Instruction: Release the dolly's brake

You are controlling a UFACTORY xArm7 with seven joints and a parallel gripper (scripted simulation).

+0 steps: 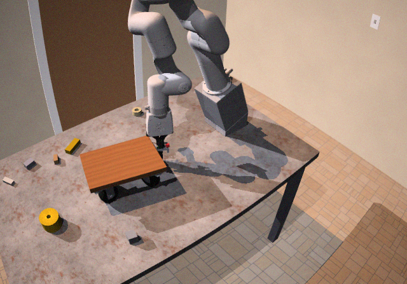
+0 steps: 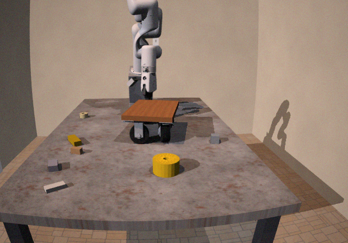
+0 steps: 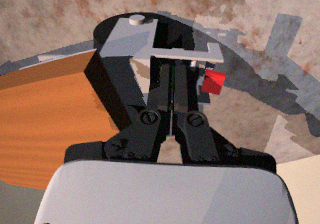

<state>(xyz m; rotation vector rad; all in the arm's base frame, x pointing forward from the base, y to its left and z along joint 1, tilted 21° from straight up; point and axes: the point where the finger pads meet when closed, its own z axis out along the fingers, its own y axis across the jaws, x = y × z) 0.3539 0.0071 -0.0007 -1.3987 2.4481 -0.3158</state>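
Now: hand 30 mm above the brake pedal, 10 mm to the right of it and 10 mm past it. The rest, counted from my hand: grey cube (340 mm ahead, 230 mm to the left, 90 mm below); then orange block (370 mm ahead, 330 mm to the right, 100 mm below); then ring (360 mm to the right, 140 mm behind, 100 mm below).
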